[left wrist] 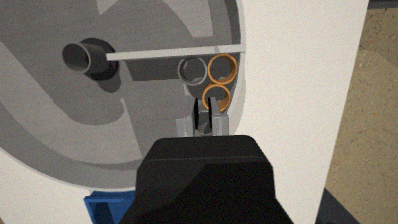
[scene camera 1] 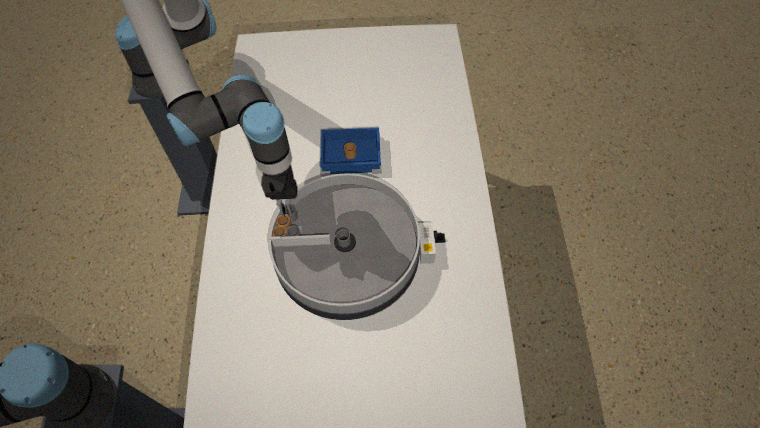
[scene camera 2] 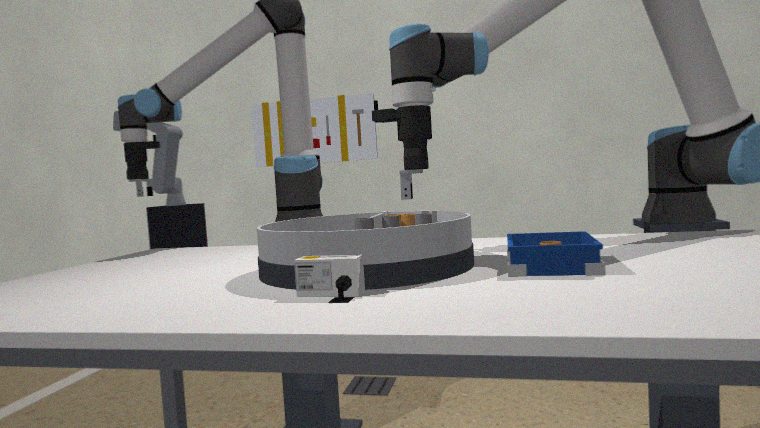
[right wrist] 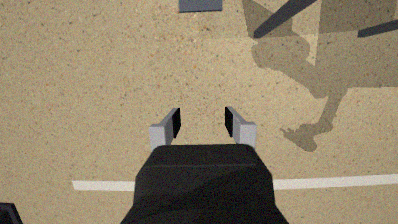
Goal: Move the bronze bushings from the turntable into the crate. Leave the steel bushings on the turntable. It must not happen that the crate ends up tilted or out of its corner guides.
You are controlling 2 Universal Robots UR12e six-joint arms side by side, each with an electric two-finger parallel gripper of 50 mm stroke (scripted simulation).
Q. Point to a steel bushing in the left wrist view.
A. At 72, 55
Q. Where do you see a blue crate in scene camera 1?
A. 367, 140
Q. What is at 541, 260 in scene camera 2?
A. A blue crate.
